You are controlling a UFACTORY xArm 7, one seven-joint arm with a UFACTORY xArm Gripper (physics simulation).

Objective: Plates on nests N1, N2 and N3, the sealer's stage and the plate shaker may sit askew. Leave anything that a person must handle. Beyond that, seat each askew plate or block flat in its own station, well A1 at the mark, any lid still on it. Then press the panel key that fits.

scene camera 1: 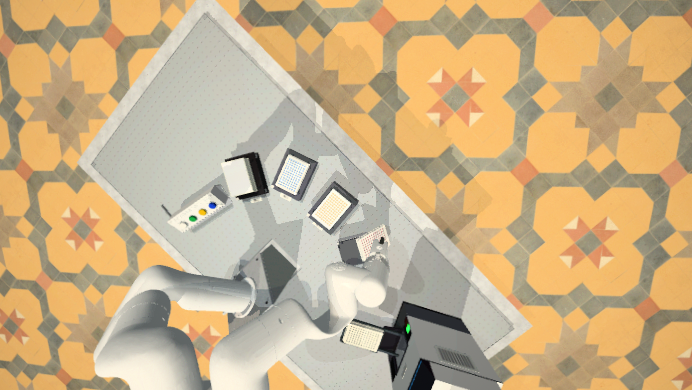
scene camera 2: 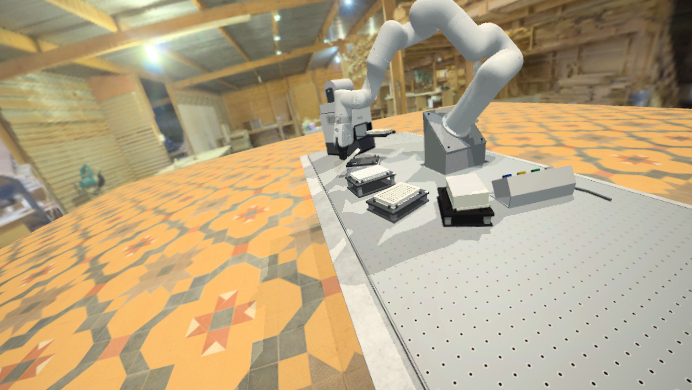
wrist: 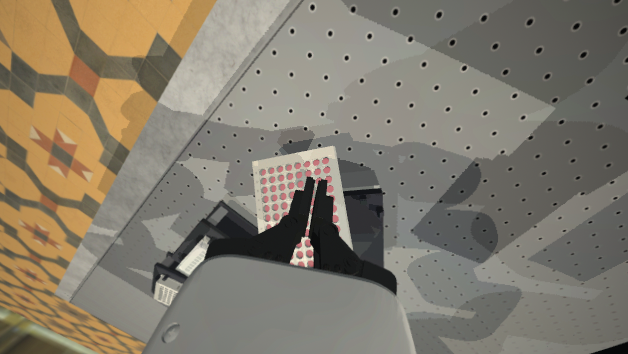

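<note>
A plate with red wells [scene camera 1: 367,244] [scene camera 2: 352,155] [wrist: 272,197] sits steeply tilted and shifted off its dark nest [scene camera 1: 350,251] [scene camera 2: 367,161] [wrist: 367,220]. My gripper [scene camera 1: 381,241] [scene camera 2: 342,154] [wrist: 314,190] is shut and empty, its fingertips over this plate; contact cannot be told. The orange-welled plate [scene camera 1: 331,209] [scene camera 2: 370,174] and the blue-welled plate [scene camera 1: 293,173] [scene camera 2: 400,195] lie on their nests. A white block [scene camera 1: 240,177] [scene camera 2: 467,191] stands turned and off-centre on the black shaker [scene camera 1: 260,175] [scene camera 2: 467,220]. A pale plate [scene camera 1: 362,336] [scene camera 2: 380,132] lies on the sealer's stage.
The sealer [scene camera 1: 450,345] [scene camera 2: 350,120] shows a green light. The key panel [scene camera 1: 199,212] [scene camera 2: 537,189] has white, green, yellow and blue keys and stands beside the shaker. The arm's wedge-shaped base [scene camera 1: 272,267] [scene camera 2: 454,147] stands between the panel and the sealer.
</note>
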